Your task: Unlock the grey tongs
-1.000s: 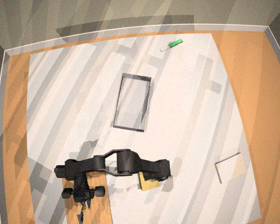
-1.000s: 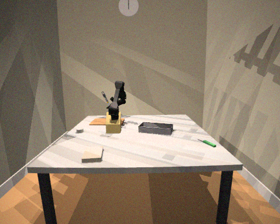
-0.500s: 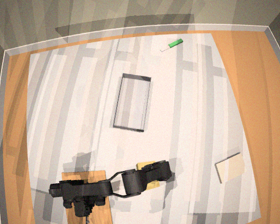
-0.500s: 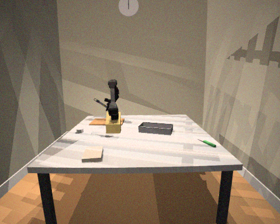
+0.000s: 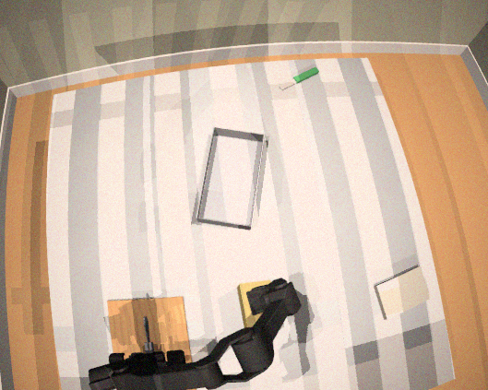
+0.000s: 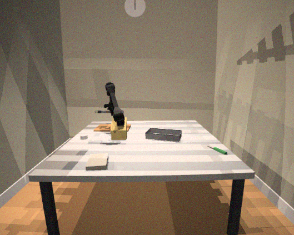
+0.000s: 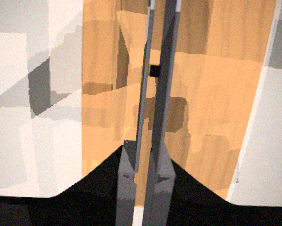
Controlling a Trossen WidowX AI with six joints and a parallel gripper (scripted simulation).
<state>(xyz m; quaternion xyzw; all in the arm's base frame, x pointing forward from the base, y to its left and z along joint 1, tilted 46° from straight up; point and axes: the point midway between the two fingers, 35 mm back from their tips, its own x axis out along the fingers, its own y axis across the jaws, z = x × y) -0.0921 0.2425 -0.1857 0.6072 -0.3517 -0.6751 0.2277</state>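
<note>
The wooden board is 14 cm below my gripper tip and 4 cm to the left of it. The rest, counted from my gripper tip: beige block (78 cm to the right, 13 cm below, 3 cm behind); dark lock piece (5 cm behind, 4 cm above, 1 cm to the left); roasting tin (48 cm ahead, 34 cm to the right, 12 cm below).
</note>
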